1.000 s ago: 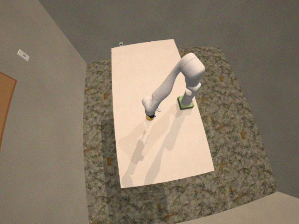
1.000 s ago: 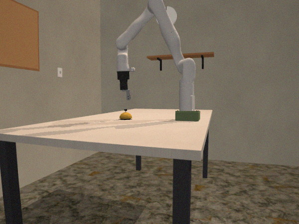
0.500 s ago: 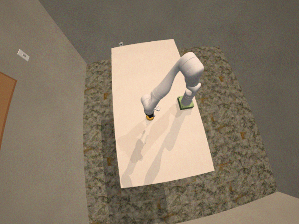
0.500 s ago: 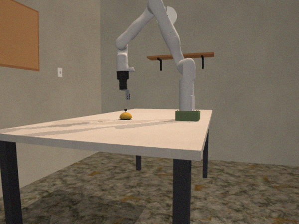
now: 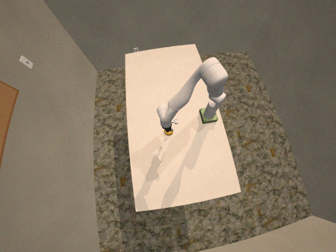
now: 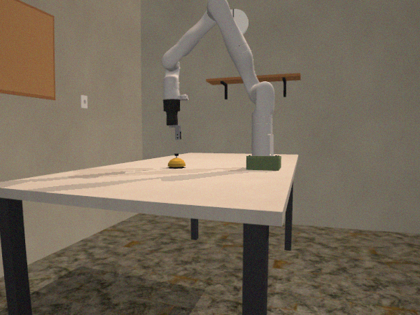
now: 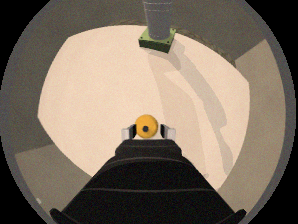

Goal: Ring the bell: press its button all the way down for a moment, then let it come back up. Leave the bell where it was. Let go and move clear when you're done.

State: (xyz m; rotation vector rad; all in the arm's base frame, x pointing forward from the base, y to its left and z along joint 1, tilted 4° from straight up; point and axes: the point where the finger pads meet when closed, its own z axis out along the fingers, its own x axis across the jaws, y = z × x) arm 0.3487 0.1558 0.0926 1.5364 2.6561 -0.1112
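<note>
Now: the dark bell button 90 mm below my hand and 10 mm ahead of it. The rest, counted from my hand: bell: 110 mm below, 10 mm ahead.
</note>
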